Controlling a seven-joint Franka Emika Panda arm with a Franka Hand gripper.
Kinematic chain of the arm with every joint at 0, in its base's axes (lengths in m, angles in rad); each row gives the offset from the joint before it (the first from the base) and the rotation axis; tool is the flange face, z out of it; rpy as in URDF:
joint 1: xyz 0 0 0.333 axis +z
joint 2: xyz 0 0 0 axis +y
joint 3: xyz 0 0 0.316 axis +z
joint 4: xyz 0.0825 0 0 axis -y
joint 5: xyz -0.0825 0 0.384 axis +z
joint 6: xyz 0 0 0 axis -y
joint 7: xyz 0.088 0 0 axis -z
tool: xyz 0 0 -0.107 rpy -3.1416 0 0
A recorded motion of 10 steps. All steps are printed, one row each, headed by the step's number.
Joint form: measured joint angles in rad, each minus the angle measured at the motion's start. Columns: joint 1, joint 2, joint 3, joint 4, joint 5, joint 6, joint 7.
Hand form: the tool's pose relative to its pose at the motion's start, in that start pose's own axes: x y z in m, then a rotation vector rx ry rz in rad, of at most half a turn. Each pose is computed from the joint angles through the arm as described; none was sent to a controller.
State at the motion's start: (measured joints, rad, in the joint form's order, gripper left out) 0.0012 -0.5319 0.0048 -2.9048 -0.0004 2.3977 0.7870
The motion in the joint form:
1: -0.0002 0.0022 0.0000 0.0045 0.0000 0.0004 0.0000
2: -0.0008 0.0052 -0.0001 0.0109 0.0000 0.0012 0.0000
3: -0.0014 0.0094 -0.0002 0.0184 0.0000 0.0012 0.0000
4: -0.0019 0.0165 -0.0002 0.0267 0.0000 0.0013 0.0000
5: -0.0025 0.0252 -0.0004 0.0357 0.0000 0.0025 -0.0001
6: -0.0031 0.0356 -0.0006 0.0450 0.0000 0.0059 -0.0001
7: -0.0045 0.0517 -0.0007 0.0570 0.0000 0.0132 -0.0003
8: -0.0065 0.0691 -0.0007 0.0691 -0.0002 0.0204 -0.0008
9: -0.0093 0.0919 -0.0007 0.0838 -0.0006 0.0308 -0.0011
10: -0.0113 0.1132 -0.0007 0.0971 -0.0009 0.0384 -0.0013
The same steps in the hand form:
1: 0.0011 -0.0010 -0.0012 0.0019 0.0019 0.0002
2: 0.0028 -0.0024 -0.0029 0.0049 0.0048 0.0009
3: 0.0047 -0.0039 -0.0045 0.0073 0.0071 0.0016
4: 0.0067 -0.0057 -0.0056 0.0082 0.0080 0.0020
5: 0.0090 -0.0076 -0.0065 0.0093 0.0090 0.0027
6: 0.0115 -0.0098 -0.0071 0.0111 0.0106 0.0035
7: 0.0151 -0.0127 -0.0071 0.0134 0.0128 0.0047
8: 0.0188 -0.0154 -0.0067 0.0146 0.0142 0.0060
9: 0.0236 -0.0187 -0.0056 0.0160 0.0161 0.0082
10: 0.0276 -0.0217 -0.0040 0.0156 0.0159 0.0097

